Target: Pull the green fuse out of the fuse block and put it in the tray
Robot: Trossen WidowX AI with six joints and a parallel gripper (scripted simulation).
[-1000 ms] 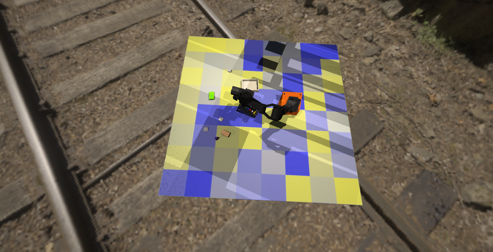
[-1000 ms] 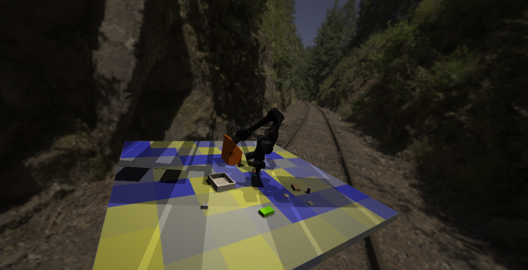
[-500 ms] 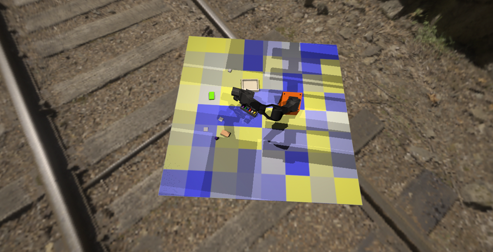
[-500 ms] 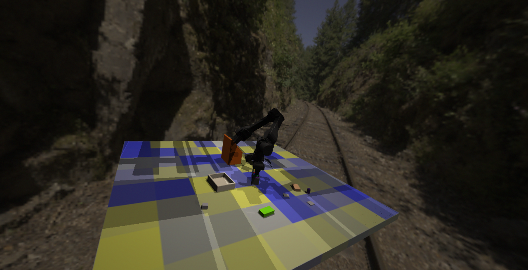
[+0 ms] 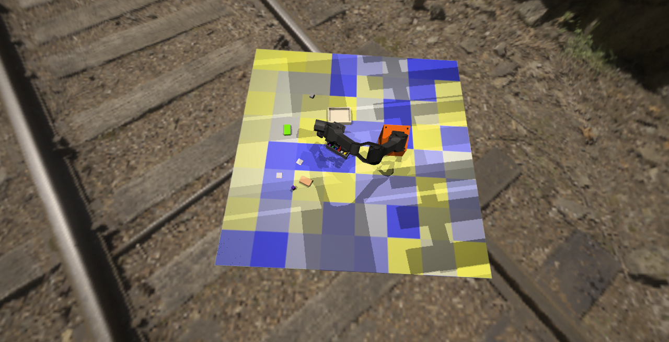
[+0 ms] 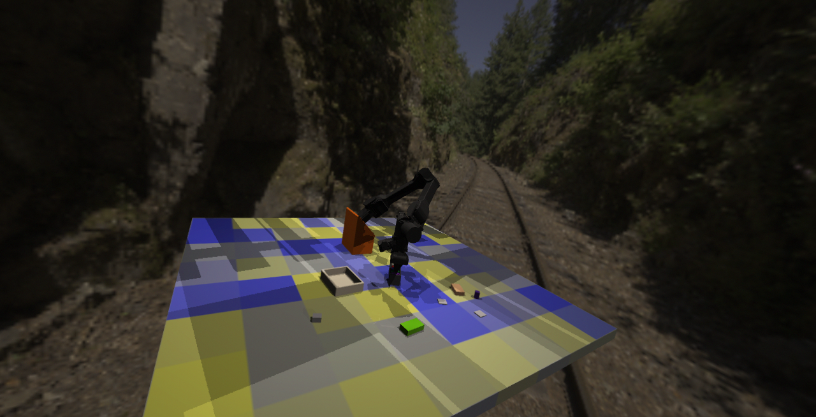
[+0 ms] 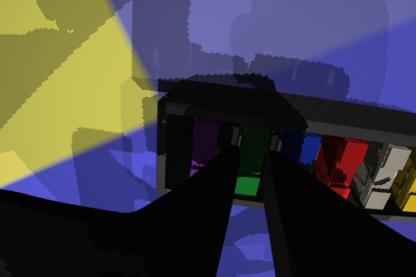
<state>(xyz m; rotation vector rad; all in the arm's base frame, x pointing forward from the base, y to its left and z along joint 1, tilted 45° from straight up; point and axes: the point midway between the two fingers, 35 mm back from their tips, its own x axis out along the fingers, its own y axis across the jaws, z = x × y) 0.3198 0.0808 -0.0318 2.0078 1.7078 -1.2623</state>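
My gripper tip is 1 cm above the green fuse. Round my gripper tip: purple fuse (2 cm ahead, 1 cm to the right, 1 cm below); blue fuse (2 cm behind, 1 cm to the left, 1 cm below); tray (20 cm to the right, 3 cm below, 2 cm behind).
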